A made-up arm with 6 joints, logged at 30 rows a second.
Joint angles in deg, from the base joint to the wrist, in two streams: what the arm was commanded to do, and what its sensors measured. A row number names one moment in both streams.
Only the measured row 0 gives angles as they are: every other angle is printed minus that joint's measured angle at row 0.
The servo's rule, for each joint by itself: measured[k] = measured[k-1] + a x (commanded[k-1-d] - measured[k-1]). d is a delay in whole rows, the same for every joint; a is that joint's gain. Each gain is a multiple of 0.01, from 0.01 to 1. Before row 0 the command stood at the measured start. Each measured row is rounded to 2 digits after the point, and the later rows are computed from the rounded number. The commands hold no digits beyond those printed.
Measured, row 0:
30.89 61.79 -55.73 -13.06 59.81 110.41
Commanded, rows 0 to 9:
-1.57 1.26 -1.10 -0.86 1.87 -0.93
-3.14 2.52 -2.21 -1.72 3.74 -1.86
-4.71 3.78 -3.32 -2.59 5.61 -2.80
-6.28 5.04 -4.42 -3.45 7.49 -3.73
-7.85 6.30 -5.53 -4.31 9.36 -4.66
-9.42 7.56 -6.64 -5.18 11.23 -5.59
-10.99 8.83 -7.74 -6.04 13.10 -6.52
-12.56 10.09 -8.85 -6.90 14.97 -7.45
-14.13 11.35 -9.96 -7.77 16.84 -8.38
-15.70 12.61 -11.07 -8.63 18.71 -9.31
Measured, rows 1 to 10:
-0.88 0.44 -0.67 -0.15 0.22 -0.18
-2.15 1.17 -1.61 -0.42 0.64 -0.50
-3.58 2.08 -2.65 -0.79 1.24 -0.94
-5.09 3.12 -3.73 -1.24 1.99 -1.47
-6.64 4.23 -4.83 -1.76 2.87 -2.08
-8.20 5.40 -5.93 -2.34 3.87 -2.75
-9.76 6.60 -7.03 -2.97 4.98 -3.47
-11.33 7.82 -8.14 -3.64 6.18 -4.23
-12.90 9.06 -9.25 -4.34 7.46 -5.02
-14.47 10.30 -10.36 -5.07 8.81 -5.84
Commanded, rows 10 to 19:
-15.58 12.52 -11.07 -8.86 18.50 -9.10
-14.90 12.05 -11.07 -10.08 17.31 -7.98
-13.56 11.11 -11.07 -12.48 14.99 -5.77
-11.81 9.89 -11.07 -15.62 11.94 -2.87
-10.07 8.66 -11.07 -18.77 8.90 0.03
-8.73 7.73 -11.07 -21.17 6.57 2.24
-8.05 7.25 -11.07 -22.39 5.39 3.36
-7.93 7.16 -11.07 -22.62 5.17 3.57
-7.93 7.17 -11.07 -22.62 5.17 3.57
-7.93 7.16 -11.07 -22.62 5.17 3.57
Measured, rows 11 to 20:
-15.09 11.08 -10.79 -5.71 9.97 -6.46
-14.98 11.42 -10.96 -6.45 10.85 -6.75
-14.18 11.31 -11.03 -7.48 11.35 -6.56
-12.85 10.81 -11.05 -8.86 11.42 -5.86
-11.29 10.06 -11.06 -10.54 11.12 -4.74
-9.86 9.24 -11.07 -12.35 10.57 -3.41
-8.85 8.54 -11.07 -14.06 9.95 -2.12
-8.33 8.06 -11.07 -15.52 9.38 -1.04
-8.11 7.75 -11.07 -16.73 8.87 -0.16
-8.01 7.54 -11.07 -17.73 8.43 0.55

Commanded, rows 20 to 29:
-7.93 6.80 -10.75 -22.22 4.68 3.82
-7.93 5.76 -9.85 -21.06 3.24 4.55
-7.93 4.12 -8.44 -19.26 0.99 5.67
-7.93 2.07 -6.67 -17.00 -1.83 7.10
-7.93 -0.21 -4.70 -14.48 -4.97 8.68
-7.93 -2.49 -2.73 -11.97 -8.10 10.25
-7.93 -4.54 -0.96 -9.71 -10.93 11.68
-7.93 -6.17 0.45 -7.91 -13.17 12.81
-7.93 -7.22 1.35 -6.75 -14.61 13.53
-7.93 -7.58 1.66 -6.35 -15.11 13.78
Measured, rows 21 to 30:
-7.97 7.28 -10.87 -18.49 7.98 1.17
-7.95 6.75 -10.25 -18.93 7.41 1.81
-7.94 5.83 -9.15 -18.99 6.64 2.54
-7.93 4.51 -7.64 -18.65 5.62 3.41
-7.93 2.86 -5.85 -17.94 4.35 4.41
-7.93 0.99 -3.95 -16.93 2.86 5.52
-7.93 -0.95 -2.13 -15.70 1.21 6.69
-7.93 -2.78 -0.56 -14.38 -0.52 7.85
-7.93 -4.33 0.61 -13.08 -2.21 8.93
-7.93 -5.47 1.25 -11.94 -3.76 9.85

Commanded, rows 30 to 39:
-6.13 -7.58 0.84 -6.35 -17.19 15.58
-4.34 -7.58 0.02 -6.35 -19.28 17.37
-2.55 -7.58 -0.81 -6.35 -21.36 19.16
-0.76 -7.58 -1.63 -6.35 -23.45 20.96
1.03 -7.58 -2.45 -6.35 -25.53 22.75
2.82 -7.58 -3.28 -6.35 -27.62 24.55
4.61 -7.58 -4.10 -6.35 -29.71 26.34
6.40 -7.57 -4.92 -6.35 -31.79 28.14
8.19 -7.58 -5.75 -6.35 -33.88 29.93
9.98 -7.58 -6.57 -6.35 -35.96 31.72
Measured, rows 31 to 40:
-6.92 -6.21 1.00 -10.99 -5.37 10.94
-5.48 -6.69 0.40 -10.20 -7.04 12.16
-3.84 -7.00 -0.34 -9.55 -8.76 13.49
-2.12 -7.20 -1.13 -9.01 -10.52 14.91
-0.36 -7.33 -1.94 -8.56 -12.32 16.40
1.42 -7.42 -2.76 -8.18 -14.16 17.95
3.21 -7.48 -3.58 -7.87 -16.03 19.54
5.00 -7.51 -4.40 -7.61 -17.92 21.17
6.79 -7.53 -5.22 -7.40 -19.84 22.83
8.58 -7.55 -6.04 -7.22 -21.77 24.52

